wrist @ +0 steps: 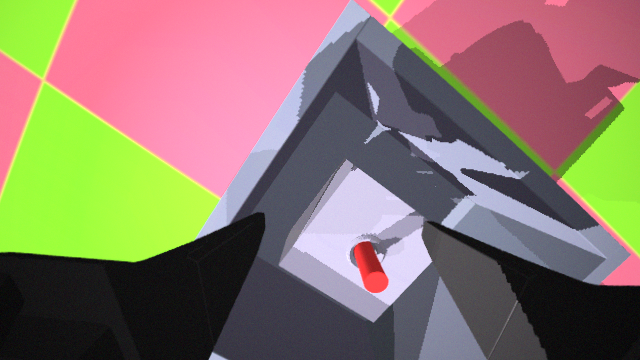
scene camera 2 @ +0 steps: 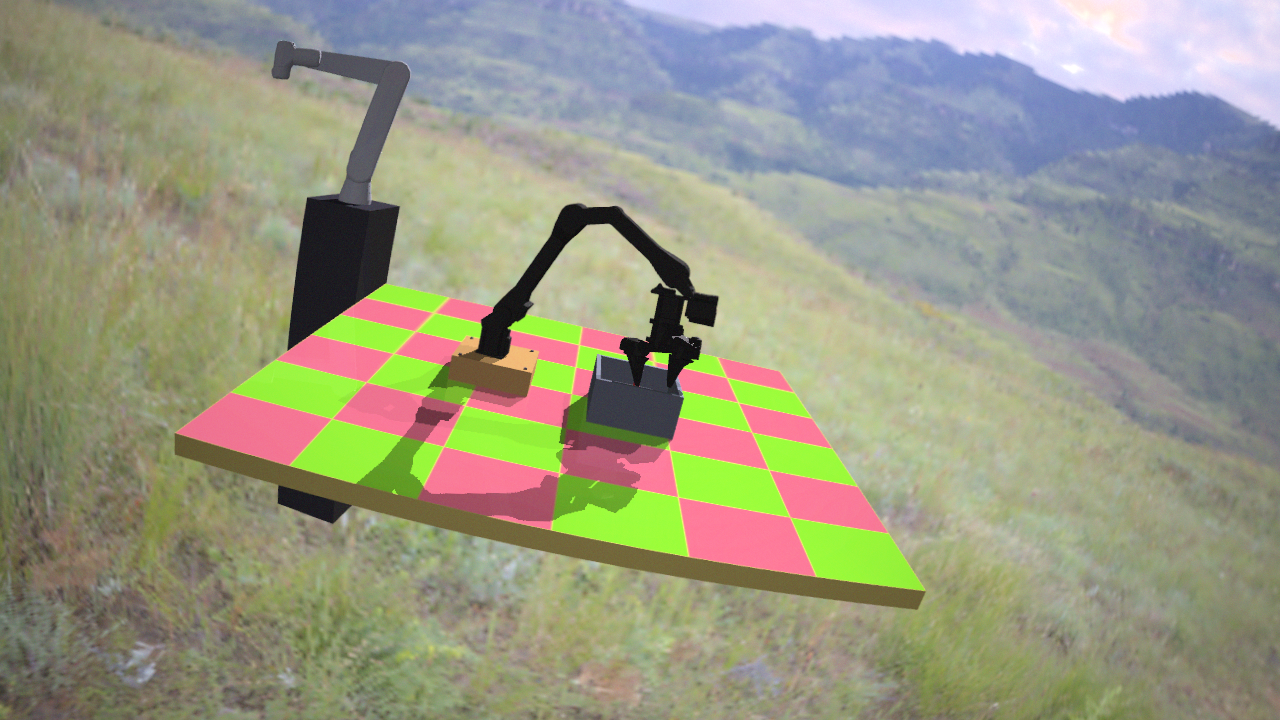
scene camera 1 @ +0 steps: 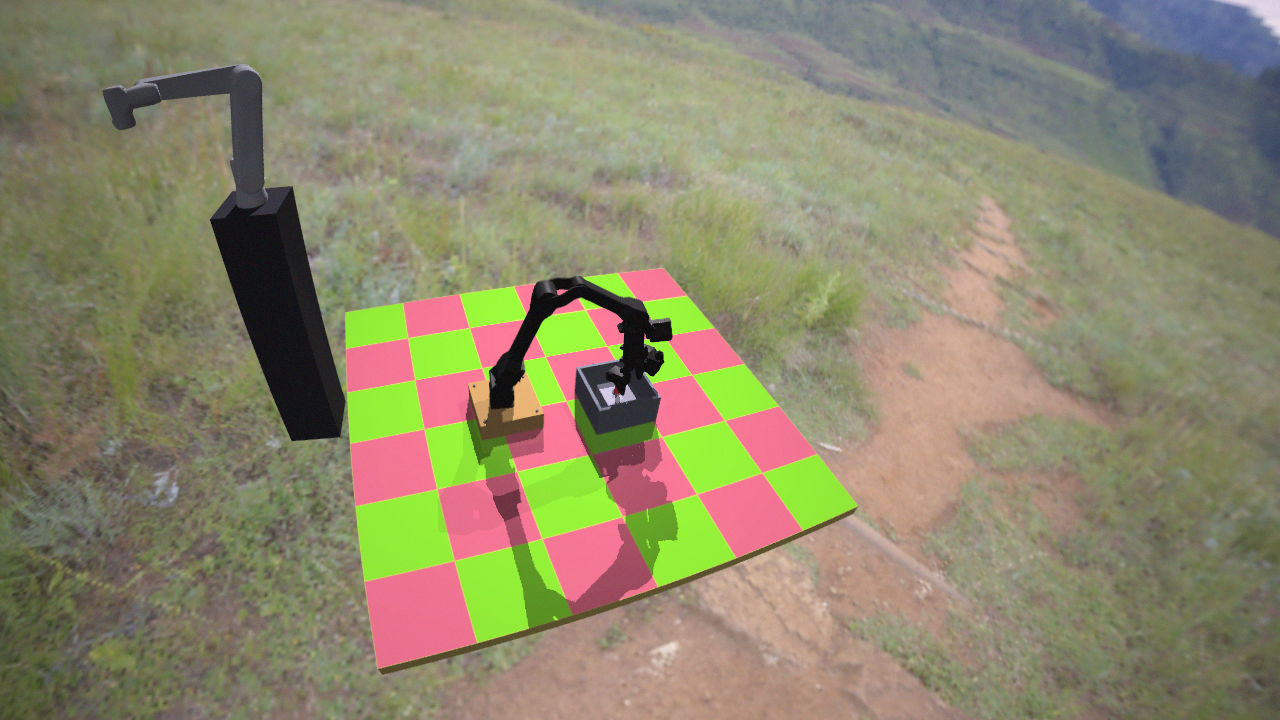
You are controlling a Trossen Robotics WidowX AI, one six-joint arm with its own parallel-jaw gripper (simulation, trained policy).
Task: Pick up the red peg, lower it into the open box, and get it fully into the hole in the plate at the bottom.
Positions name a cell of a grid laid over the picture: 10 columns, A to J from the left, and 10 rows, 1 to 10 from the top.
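The gripper's there in the wrist view (F7), and a grey box is there too, in the wrist view (F3). As for scene camera 2, you've got the gripper in scene camera 2 (F6) and the box also in scene camera 2 (F6). Then there's the gripper in scene camera 1 (E6), with the box in scene camera 1 (F6).
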